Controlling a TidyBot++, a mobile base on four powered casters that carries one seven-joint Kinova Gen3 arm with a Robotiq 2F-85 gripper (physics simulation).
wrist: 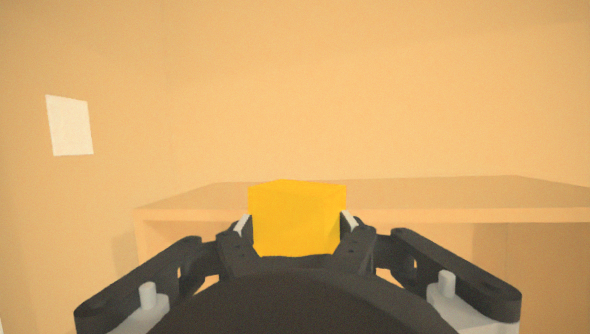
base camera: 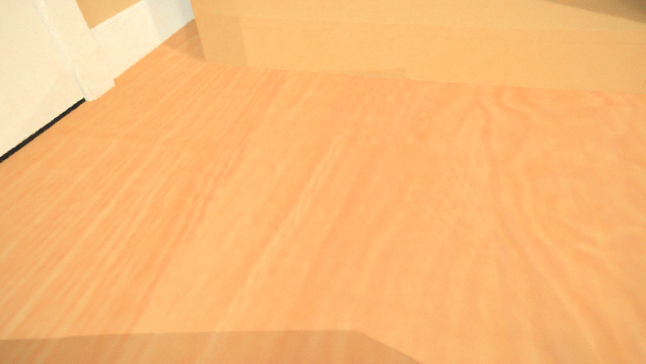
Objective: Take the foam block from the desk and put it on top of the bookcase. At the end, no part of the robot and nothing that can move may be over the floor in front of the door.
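Places are measured from the arm's base along level axes (x ahead, y left, z up), in centimetres.
Where they show: gripper, fingertip midpoint: (wrist: pixel 296 224).
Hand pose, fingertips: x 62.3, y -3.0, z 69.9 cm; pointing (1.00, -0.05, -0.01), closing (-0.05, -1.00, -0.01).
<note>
Things, the pixels of their top centre, and the offset from my fingertips. Level surfaces: height alone.
- foam block, middle of its top: (wrist: pixel 294 183) dx +0.0, dy -0.1, dz +3.2 cm
- wood floor, its level: dz -109.6 cm
- white plate, middle of its top: (wrist: pixel 67 98) dx +29.1, dy +43.2, dz +18.1 cm
The foam block (wrist: pixel 295 220) is a yellow block between the two fingers in the wrist view. My gripper (wrist: pixel 296 224) is shut on it. The bookcase (wrist: pixel 425 215) is light wood. Its top board shows behind the block, with the front edge running across the wrist view and open compartments below. The block overlaps the top board in the view; I cannot tell how far it is from it. In the base camera view the bookcase's lower front (base camera: pixel 320 47) meets the floor at the top. The desk does not show.
The white door (base camera: pixel 35 75) with its frame (base camera: pixel 97 85) stands at the left of the base camera view, left of the bookcase. The wood floor (base camera: pixel 320 200) lies before both, with a shadow at the bottom. A white plate (wrist: pixel 70 126) is on the wall at the left.
</note>
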